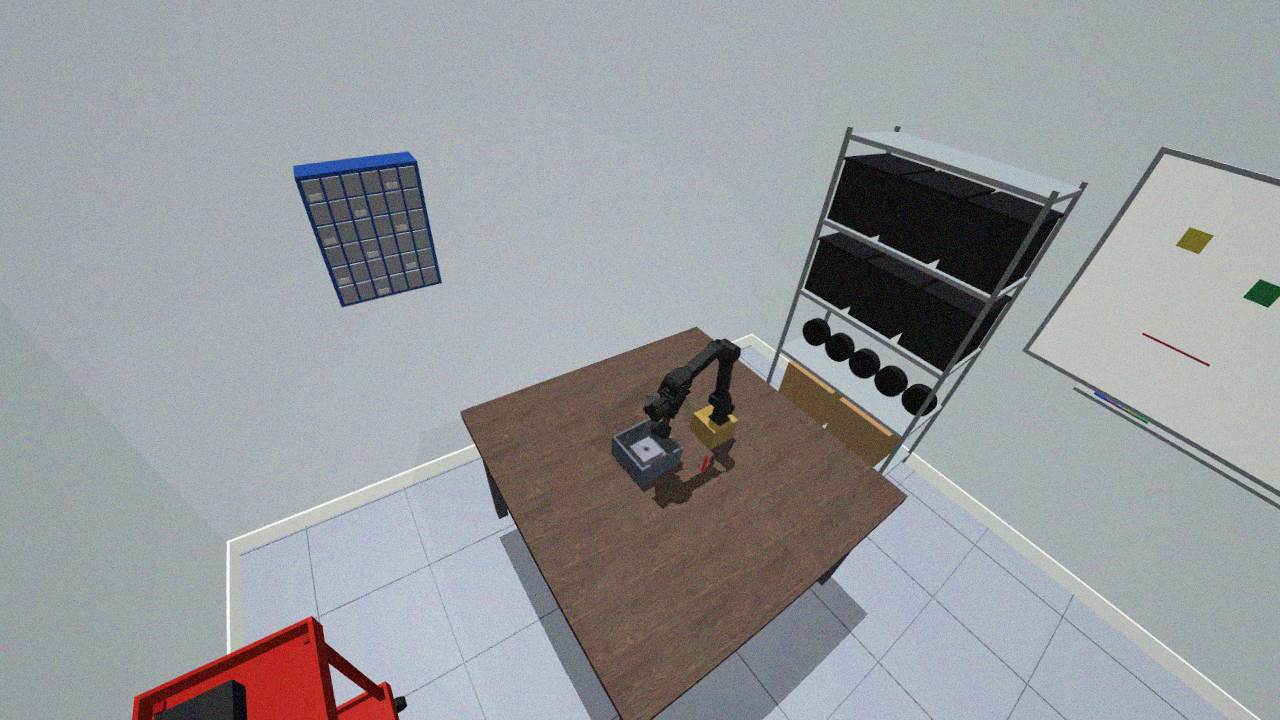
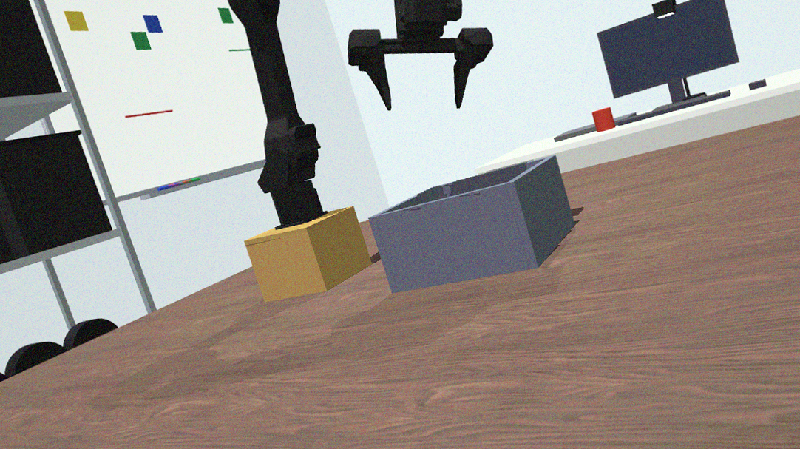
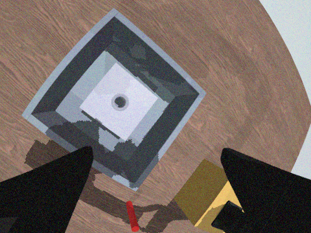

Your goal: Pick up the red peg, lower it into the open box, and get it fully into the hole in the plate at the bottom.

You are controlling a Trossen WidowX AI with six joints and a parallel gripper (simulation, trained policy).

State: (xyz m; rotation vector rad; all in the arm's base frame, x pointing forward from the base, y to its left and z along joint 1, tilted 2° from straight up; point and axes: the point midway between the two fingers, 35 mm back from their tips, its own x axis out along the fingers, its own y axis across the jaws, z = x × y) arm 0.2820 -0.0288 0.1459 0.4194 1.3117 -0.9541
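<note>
My gripper tip is now 17 cm above the red peg, 15 cm to the right of it and 12 cm past it. Round my gripper tip: plate 16 cm below, 3 cm ahead, 2 cm to the right; then grey box 18 cm below, 3 cm ahead, 2 cm to the right.
</note>
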